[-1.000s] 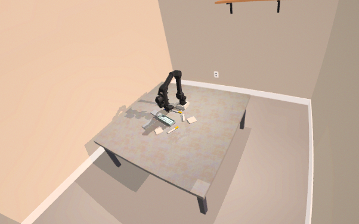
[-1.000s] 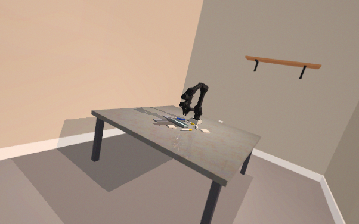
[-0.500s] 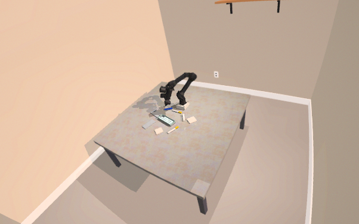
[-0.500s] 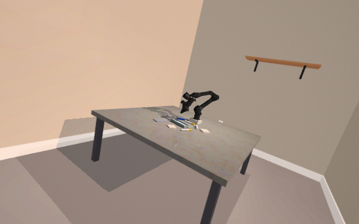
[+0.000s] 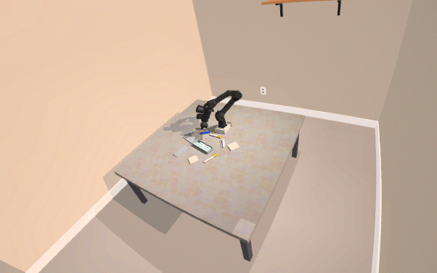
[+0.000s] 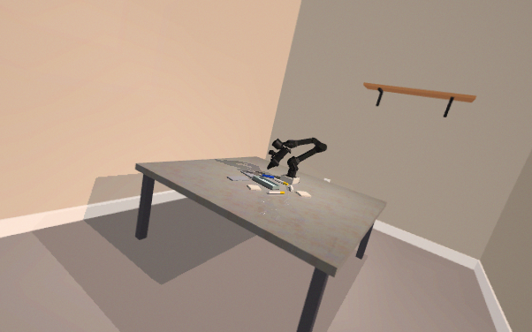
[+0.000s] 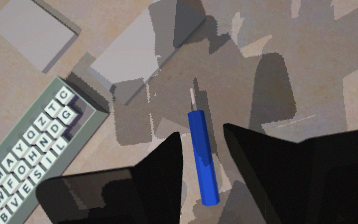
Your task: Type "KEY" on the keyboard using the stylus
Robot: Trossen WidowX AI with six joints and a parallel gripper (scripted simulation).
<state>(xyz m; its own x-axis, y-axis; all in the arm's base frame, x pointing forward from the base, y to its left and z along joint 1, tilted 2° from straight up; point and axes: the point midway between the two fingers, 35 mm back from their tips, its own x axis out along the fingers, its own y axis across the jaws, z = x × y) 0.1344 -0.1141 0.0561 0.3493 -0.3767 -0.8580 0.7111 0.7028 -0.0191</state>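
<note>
Now: gripper tip 60 mm above the blue stylus, 10 mm to the left of it and 10 mm short of it. From my gripper tip the other things lie so: white stick (270 mm to the left, 60 mm below, 10 mm ahead); then grey tip (60 mm below, 30 mm to the right, 30 mm ahead); then keyboard (140 mm to the left, 140 mm ahead, 50 mm below).
</note>
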